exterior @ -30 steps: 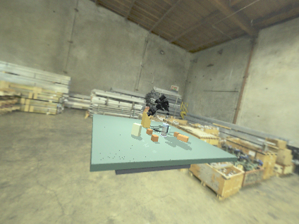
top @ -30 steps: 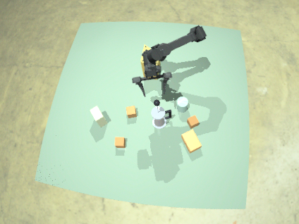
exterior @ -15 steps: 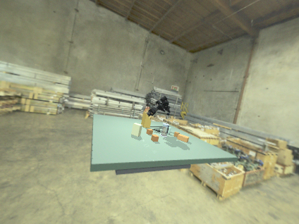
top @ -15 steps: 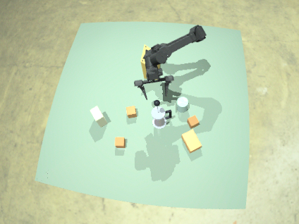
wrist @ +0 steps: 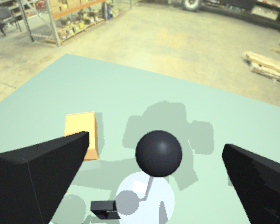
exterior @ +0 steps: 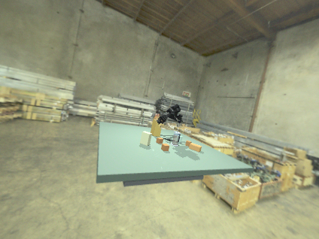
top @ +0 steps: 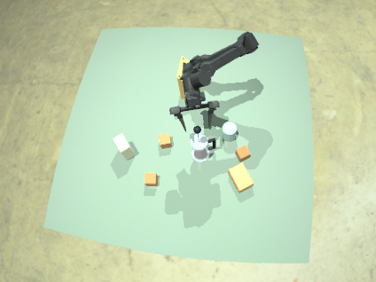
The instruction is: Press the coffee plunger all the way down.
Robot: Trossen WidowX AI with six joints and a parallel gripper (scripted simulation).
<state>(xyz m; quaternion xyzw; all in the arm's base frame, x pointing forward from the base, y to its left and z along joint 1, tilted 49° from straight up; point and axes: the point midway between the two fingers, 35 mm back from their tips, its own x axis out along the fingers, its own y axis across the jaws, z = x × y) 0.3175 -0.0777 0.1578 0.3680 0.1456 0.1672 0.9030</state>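
Right now my gripper tip is 1 cm past the coffee press, 1 cm to the right of it and 14 cm above it. Round my gripper tip: white box 35 cm to the right, 21 cm below.
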